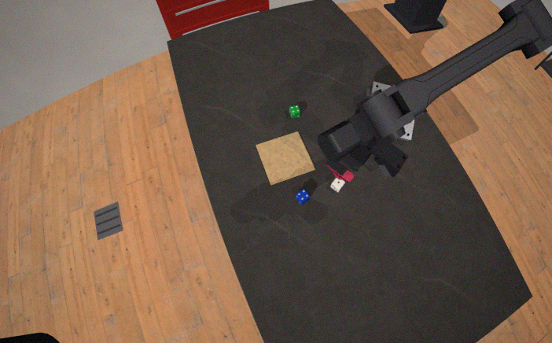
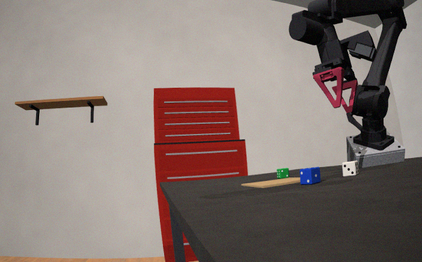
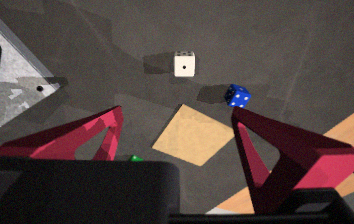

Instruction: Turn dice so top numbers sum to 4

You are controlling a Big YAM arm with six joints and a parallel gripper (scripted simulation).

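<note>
The white die is 10 mm ahead of my hand and 130 mm below it. The rest, counted from my hand: blue die: 120 mm ahead, 130 mm below; green die: 30 mm ahead, 270 mm to the right, 130 mm below; tan mat: 120 mm ahead, 140 mm to the right, 150 mm below.
</note>
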